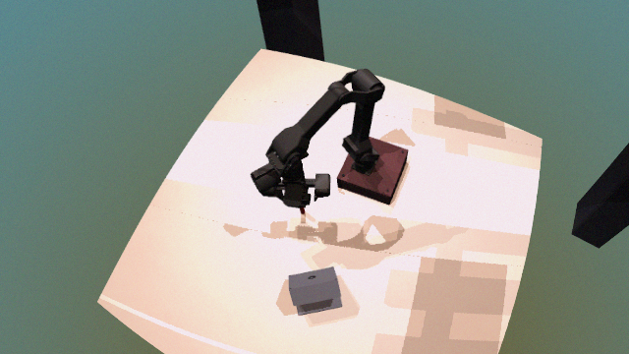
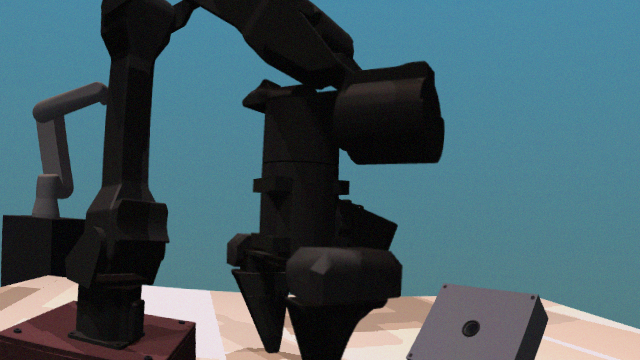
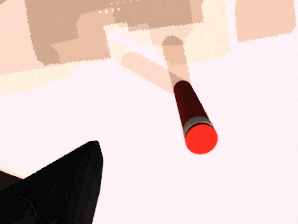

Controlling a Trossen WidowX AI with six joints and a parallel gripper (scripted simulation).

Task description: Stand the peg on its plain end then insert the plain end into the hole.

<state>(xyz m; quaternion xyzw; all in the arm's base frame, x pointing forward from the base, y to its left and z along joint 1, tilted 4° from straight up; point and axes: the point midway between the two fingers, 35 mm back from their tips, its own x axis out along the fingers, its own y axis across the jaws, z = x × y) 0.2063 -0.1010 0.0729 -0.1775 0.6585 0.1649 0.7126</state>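
The red peg lies 2 cm below my gripper tip. The rest, counted from my gripper tip: grey sloped panel: 20 cm ahead, 17 cm to the left, 2 cm below.
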